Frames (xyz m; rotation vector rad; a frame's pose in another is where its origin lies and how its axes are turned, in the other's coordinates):
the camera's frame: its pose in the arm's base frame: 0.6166 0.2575 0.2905 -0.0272 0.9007 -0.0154
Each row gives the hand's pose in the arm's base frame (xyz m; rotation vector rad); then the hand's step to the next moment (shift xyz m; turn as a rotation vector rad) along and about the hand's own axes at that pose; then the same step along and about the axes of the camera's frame.
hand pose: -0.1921 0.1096 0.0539 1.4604 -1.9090 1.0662
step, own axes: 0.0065 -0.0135 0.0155 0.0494 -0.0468 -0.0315
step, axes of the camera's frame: 0.0078 -0.0179 0.0091 -0.0367 -0.0089 0.0648
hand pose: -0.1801 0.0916 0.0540 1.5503 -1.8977 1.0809
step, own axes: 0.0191 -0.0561 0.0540 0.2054 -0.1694 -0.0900
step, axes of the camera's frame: 0.0369 -0.0576 0.0418 -0.1390 -0.0676 0.2347
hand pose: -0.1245 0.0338 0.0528 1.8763 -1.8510 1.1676
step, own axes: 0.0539 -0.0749 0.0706 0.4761 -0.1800 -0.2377
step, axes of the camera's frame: 0.0425 -0.0752 0.0777 -0.4077 -0.1689 0.3475
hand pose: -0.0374 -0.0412 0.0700 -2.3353 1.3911 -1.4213
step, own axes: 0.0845 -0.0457 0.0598 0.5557 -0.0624 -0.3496
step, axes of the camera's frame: 0.0210 -0.0572 0.0953 -0.5446 -0.2570 0.2688
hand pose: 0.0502 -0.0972 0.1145 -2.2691 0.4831 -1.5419
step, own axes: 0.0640 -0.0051 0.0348 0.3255 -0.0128 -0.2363
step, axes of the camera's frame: 0.0015 -0.0231 0.0692 -0.3376 -0.1745 0.1323
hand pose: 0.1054 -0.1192 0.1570 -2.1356 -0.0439 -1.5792
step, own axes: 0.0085 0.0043 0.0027 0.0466 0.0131 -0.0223
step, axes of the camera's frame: -0.0002 -0.0050 0.0085 -0.0328 -0.0334 0.0255
